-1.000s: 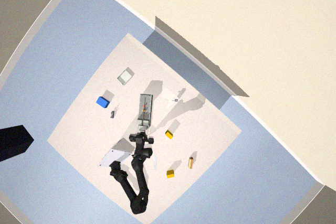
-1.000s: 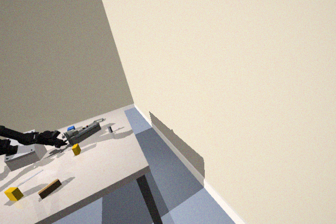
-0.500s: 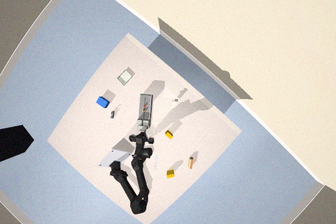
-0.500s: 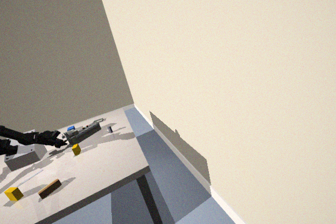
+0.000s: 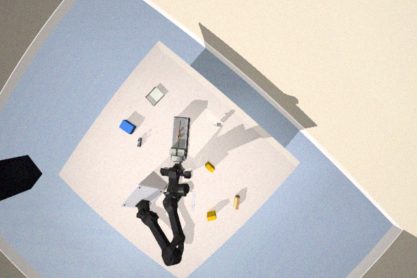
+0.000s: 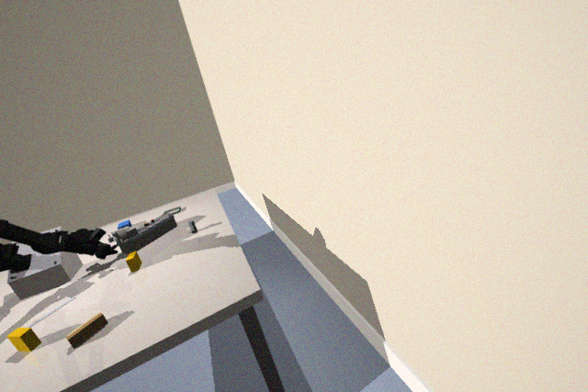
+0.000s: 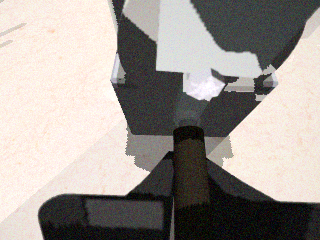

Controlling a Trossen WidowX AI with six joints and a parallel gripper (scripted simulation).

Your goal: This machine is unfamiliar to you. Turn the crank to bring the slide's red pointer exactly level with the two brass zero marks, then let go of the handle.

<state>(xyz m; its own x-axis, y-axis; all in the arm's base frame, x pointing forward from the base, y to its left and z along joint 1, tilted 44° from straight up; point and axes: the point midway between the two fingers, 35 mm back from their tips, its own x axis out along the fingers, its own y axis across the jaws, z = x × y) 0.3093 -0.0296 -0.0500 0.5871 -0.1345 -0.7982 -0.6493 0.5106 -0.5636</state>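
My gripper tip is 40 mm below the crank. Also, from my gripper tip: blue block 410 mm to the left, 100 mm behind, 10 mm below; then dark brown crank handle 30 mm above, 10 mm to the right, 10 mm behind; then red pointer 150 mm ahead, 130 mm to the left, 50 mm above.
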